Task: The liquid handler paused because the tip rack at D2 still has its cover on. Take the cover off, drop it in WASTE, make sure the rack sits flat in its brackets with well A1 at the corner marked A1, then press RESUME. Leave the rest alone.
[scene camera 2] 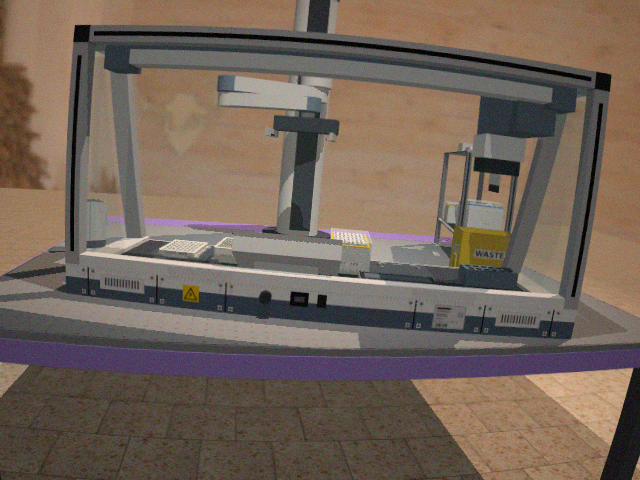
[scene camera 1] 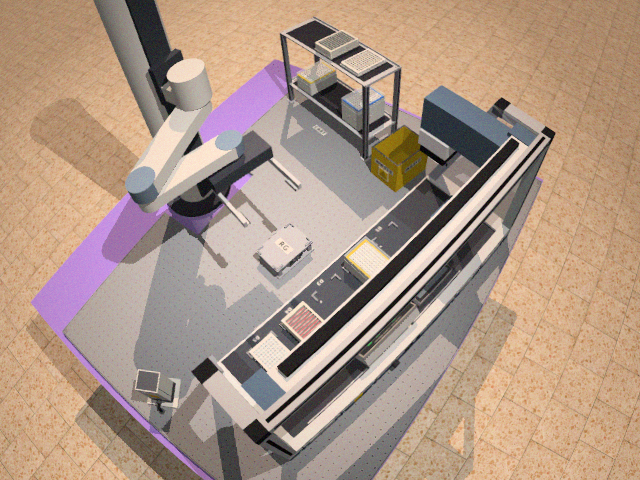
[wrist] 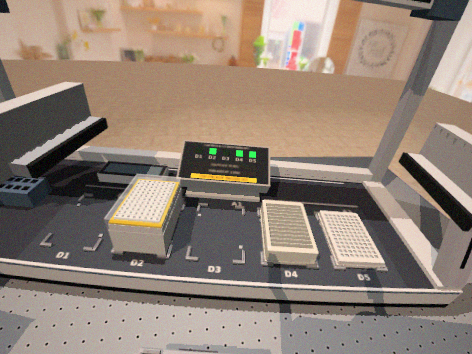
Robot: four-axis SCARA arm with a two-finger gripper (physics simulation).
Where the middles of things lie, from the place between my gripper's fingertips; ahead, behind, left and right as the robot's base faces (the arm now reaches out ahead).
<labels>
Now: the yellow WASTE bin (scene camera 1: 395, 160) 52 cm to the left of my hand, 28 cm below it and 8 cm ahead of it.
</labels>
